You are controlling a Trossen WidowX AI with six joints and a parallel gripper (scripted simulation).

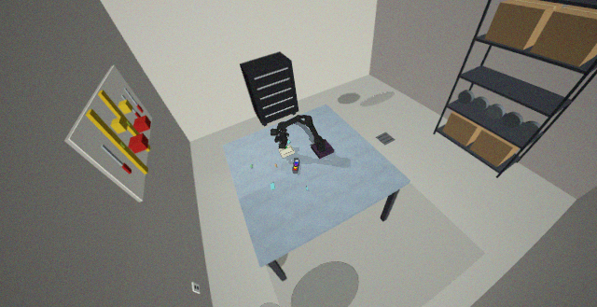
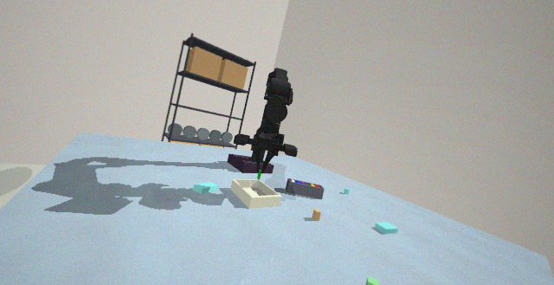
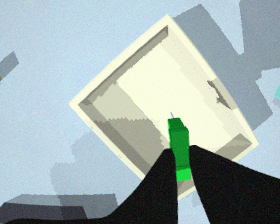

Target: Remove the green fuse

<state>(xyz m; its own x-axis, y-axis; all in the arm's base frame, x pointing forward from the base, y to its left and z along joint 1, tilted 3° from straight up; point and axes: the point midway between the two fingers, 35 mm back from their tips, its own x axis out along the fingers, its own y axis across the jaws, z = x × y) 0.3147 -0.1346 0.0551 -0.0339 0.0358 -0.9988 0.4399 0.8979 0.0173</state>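
Right now my gripper tip is 1 cm above the green fuse. Round my gripper tip: white fuse: 17 cm to the left, 6 cm behind, 5 cm below; cream tray: 7 cm below; orange block: 14 cm ahead, 13 cm to the left, 6 cm below.
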